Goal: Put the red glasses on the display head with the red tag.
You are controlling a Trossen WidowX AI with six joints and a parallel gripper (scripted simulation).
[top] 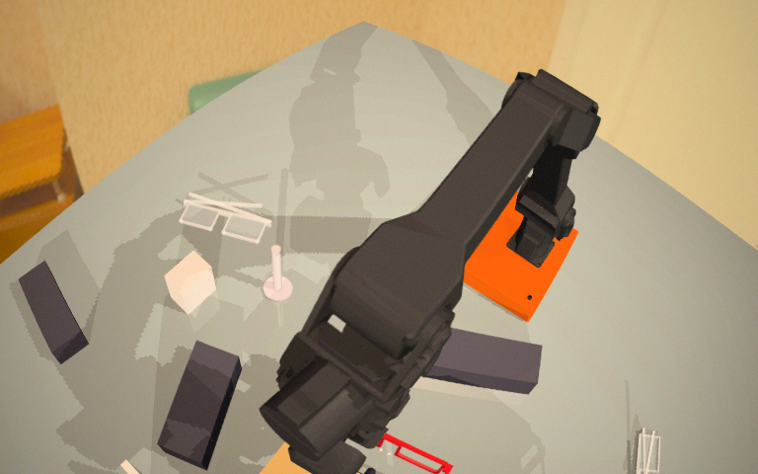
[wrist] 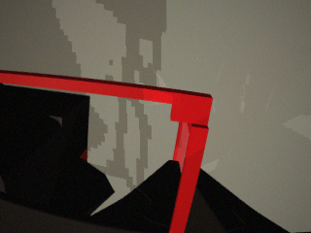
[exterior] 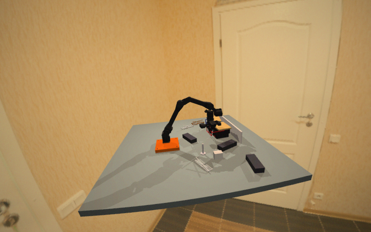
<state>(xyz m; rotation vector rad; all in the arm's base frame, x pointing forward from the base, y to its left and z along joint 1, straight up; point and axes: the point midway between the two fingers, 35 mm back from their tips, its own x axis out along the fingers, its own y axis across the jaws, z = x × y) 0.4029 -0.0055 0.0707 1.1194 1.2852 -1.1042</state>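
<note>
My gripper tip is now 90 mm short of the tan-topped display head, 50 mm to the right of it and 10 mm above it. The rest, counted from my gripper tip: peg stand (110 mm behind, 220 mm to the right, 40 mm below); white panel (220 mm ahead, 160 mm to the left, 10 mm below); white cube (20 mm behind, 300 mm to the right, 40 mm below).
</note>
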